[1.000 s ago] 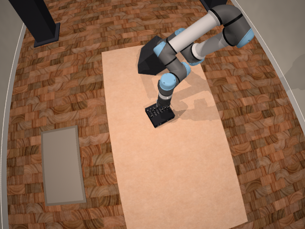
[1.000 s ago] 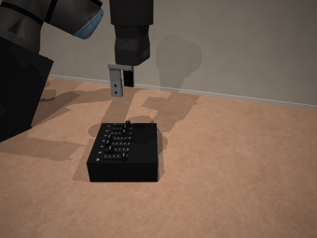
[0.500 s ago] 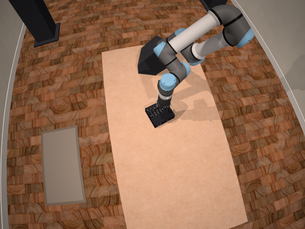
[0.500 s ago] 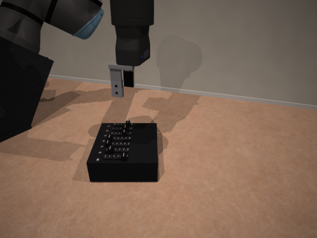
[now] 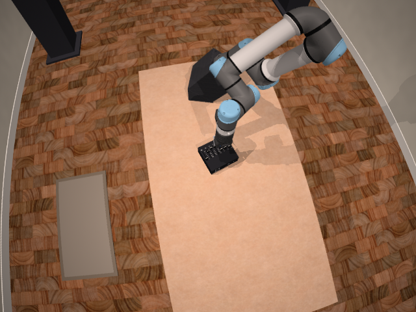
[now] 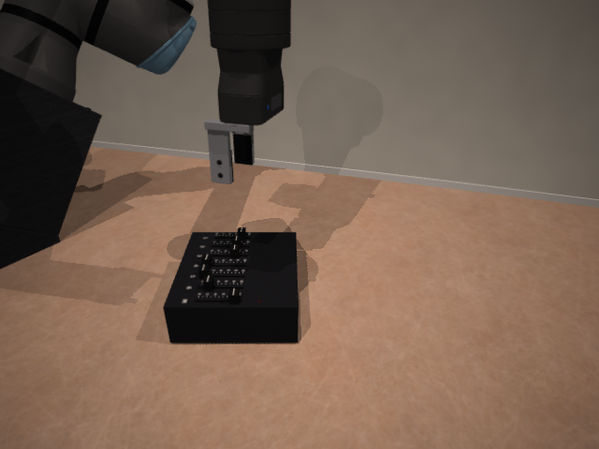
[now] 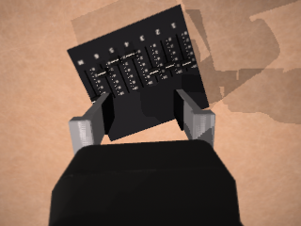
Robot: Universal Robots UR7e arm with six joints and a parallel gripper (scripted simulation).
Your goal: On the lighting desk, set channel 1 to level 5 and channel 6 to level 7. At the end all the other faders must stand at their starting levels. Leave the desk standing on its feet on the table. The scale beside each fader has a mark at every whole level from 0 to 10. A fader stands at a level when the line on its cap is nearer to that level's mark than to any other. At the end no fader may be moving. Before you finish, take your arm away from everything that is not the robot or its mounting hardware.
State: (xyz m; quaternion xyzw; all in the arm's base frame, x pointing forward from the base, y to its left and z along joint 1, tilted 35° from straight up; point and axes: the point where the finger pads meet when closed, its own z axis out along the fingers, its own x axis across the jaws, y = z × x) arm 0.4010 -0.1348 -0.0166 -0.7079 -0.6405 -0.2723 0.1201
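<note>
Right now the channel 1 fader cap is 13 cm below my hand, 6 cm to the left of it and 2 cm behind it. Round my hand: channel 2 fader cap 13 cm below, 4 cm to the left, 2 cm behind; then channel 4 fader cap 13 cm below, 4 cm behind, 2 cm to the right; then channel 3 fader cap 13 cm below, 1 cm to the left, 1 cm behind.
</note>
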